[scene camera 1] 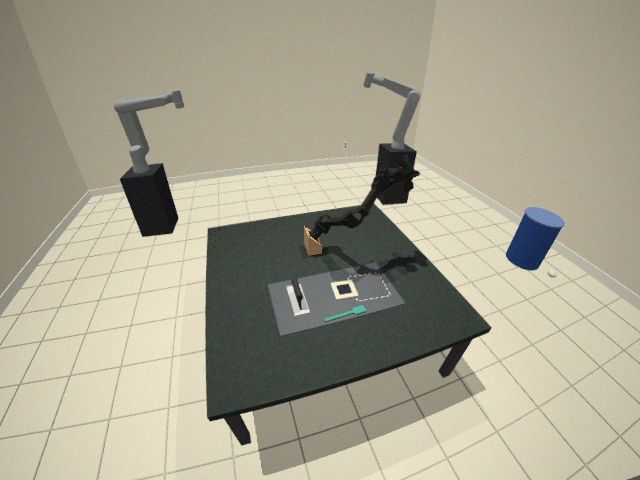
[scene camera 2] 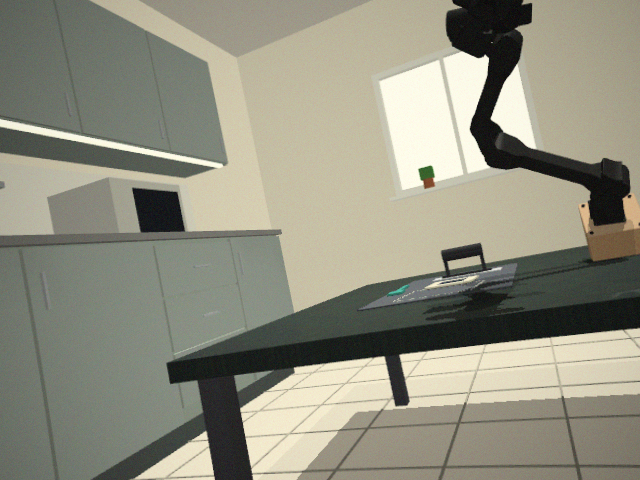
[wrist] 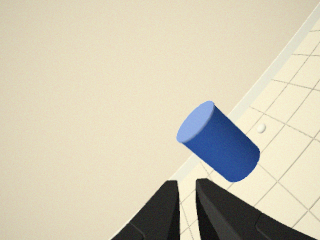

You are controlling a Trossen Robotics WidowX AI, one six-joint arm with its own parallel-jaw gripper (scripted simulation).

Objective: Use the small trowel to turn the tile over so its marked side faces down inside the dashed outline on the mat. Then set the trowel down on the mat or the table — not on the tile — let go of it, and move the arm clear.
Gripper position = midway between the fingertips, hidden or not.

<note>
The gripper [wrist: 186, 190] is shut and holds nothing. Also in view: a black bridge handle [scene camera 2: 471, 250] and a grey mat [scene camera 1: 322, 303].
The grey mat is seen too in scene camera 2 [scene camera 2: 503, 277]. The wrist view does not show the black bridge handle: it is out of frame.
</note>
